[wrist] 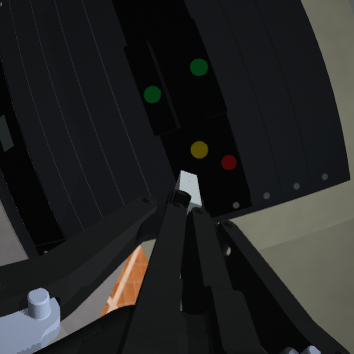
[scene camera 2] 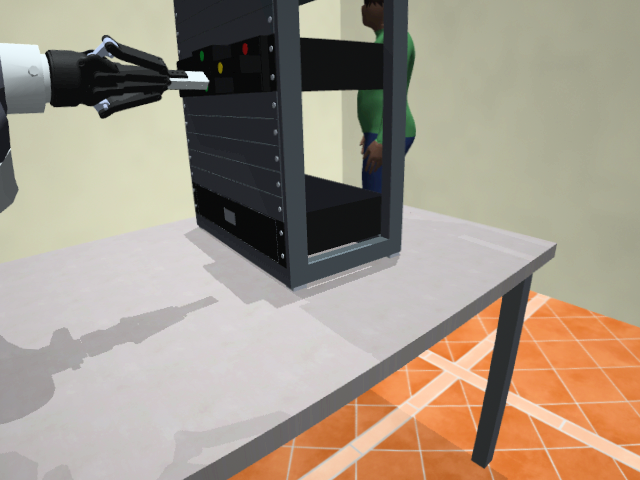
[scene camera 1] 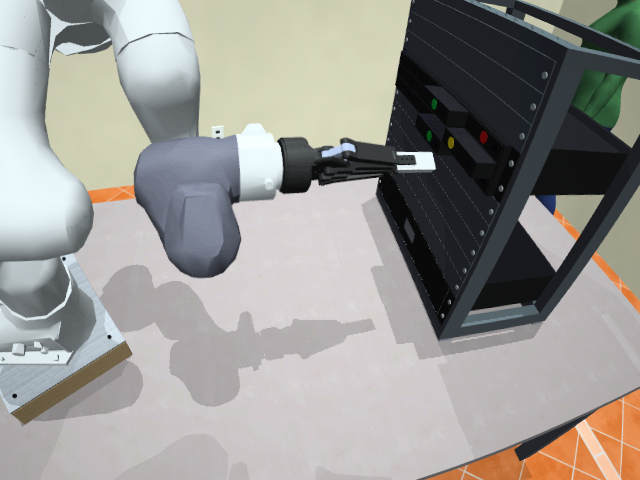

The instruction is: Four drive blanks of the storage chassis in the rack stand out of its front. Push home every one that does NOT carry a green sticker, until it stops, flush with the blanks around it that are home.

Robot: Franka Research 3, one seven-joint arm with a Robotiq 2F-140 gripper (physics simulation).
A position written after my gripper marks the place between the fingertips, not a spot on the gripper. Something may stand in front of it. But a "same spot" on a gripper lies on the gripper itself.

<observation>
my gripper: wrist 183, 185; scene camera 2; scene camera 1
rack: wrist 99, 99; scene camera 2; scene camera 1
same spot on my gripper: point(scene camera 2: 135, 84) = point(scene camera 1: 361, 170)
same spot on rack: point(scene camera 2: 244, 133) = point(scene camera 1: 451, 192)
</observation>
